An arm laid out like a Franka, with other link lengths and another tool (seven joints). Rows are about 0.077 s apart.
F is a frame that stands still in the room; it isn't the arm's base.
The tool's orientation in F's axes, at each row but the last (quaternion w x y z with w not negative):
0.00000 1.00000 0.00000 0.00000
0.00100 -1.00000 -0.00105 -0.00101
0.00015 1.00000 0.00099 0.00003
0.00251 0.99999 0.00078 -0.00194
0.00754 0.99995 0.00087 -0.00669
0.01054 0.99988 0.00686 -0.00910
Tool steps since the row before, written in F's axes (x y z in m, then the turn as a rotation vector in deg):
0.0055 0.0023 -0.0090 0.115 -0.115 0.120
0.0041 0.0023 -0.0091 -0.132 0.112 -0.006
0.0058 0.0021 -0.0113 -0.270 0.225 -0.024
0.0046 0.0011 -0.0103 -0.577 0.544 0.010
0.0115 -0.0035 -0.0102 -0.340 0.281 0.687
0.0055 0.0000 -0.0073 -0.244 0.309 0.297
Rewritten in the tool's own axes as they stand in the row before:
0.0055 -0.0023 0.0090 0.115 0.115 -0.120
0.0041 -0.0023 0.0091 -0.132 -0.112 0.006
0.0058 -0.0021 0.0113 -0.270 -0.226 0.024
0.0046 -0.0011 0.0103 -0.576 -0.545 -0.010
0.0116 0.0034 0.0101 -0.349 -0.271 -0.687
0.0056 -0.0001 0.0072 -0.245 -0.306 -0.299

